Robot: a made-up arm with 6 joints.
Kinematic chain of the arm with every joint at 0, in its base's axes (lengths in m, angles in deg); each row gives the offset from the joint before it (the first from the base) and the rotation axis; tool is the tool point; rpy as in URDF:
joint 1: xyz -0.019 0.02 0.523 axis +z
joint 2: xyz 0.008 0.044 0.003 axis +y
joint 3: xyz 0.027 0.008 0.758 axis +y
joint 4: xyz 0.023 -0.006 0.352 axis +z
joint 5: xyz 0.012 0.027 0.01 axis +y
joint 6: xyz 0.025 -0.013 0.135 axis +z
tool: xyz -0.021 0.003 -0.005 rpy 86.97 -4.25 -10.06
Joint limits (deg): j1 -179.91..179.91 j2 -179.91..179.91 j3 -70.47..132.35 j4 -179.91..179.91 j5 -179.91..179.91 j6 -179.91..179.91
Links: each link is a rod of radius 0.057 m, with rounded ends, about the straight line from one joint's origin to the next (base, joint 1, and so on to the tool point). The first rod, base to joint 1, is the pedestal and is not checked.
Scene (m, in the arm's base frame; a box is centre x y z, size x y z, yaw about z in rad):
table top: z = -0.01
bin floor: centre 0.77 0.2 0 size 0.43 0.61 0.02 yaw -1.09
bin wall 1: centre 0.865 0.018 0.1 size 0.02 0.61 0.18 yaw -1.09
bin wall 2: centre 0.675 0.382 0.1 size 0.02 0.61 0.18 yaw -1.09
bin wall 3: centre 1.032 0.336 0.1 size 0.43 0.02 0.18 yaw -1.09
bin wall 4: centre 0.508 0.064 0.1 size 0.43 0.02 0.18 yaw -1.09
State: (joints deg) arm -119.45 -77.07 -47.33 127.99 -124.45 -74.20
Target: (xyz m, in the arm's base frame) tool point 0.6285 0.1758 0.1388
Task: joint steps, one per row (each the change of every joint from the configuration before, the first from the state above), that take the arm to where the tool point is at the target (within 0.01 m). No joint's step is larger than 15 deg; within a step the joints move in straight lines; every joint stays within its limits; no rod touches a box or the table.
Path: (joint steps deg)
1: 11.13 14.05 10.85 3.58 0.84 -0.19
2: 11.13 14.04 10.86 3.58 0.84 -0.20
3: 11.13 14.05 10.85 3.58 0.84 -0.19
4: 11.13 14.04 10.85 3.59 0.83 -0.20
5: 11.13 14.05 10.85 3.58 0.84 -0.19
6: 11.14 14.04 10.86 3.58 0.84 -0.20
7: 11.13 14.05 10.85 3.58 0.84 -0.19
8: 11.13 14.05 10.85 3.58 0.84 -0.20
9: 11.13 14.04 10.86 3.58 0.84 -0.19
10: 11.13 14.05 10.85 3.58 0.84 -0.20
11: 11.13 14.04 10.85 3.58 0.84 -0.19
12: 11.13 14.05 10.86 3.59 0.83 -0.20

